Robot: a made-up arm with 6 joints. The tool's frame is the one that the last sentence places.
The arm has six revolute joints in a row. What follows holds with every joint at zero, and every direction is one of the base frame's. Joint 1 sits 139.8 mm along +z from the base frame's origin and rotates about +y. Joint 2 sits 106.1 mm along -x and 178.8 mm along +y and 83.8 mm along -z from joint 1 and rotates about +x. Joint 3 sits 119.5 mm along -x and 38 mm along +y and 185.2 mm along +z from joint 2 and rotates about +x. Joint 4 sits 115.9 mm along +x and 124.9 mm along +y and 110 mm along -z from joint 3 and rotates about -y. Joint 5 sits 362.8 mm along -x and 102.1 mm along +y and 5.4 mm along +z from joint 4 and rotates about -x. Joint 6 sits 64.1 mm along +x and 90.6 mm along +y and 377.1 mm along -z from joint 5 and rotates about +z. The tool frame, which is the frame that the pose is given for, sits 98.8 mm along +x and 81.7 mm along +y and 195.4 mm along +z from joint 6; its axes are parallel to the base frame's.
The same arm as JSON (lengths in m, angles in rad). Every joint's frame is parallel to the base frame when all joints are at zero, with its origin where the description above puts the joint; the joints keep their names.
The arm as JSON. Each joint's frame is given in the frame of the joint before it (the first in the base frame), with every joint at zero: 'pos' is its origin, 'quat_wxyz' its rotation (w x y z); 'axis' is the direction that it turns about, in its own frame. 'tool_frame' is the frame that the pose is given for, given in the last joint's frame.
{"length_unit": "m", "angle_unit": "rad", "joints": [
  {"joint": "joint 1", "pos": [0.0, 0.0, 0.1398], "quat_wxyz": [1.0, 0.0, 0.0, 0.0], "axis": "+y"},
  {"joint": "joint 2", "pos": [-0.1061, 0.1788, -0.0838], "quat_wxyz": [1.0, 0.0, 0.0, 0.0], "axis": "+x"},
  {"joint": "joint 3", "pos": [-0.1195, 0.038, 0.1852], "quat_wxyz": [1.0, 0.0, 0.0, 0.0], "axis": "+x"},
  {"joint": "joint 4", "pos": [0.1159, 0.1249, -0.11], "quat_wxyz": [1.0, 0.0, 0.0, 0.0], "axis": "-y"},
  {"joint": "joint 5", "pos": [-0.3628, 0.1021, 0.0054], "quat_wxyz": [1.0, 0.0, 0.0, 0.0], "axis": "-x"},
  {"joint": "joint 6", "pos": [0.0641, 0.0906, -0.3771], "quat_wxyz": [1.0, 0.0, 0.0, 0.0], "axis": "+z"}
], "tool_frame": {"pos": [0.0988, 0.0817, 0.1954], "quat_wxyz": [1.0, 0.0, 0.0, 0.0]}}

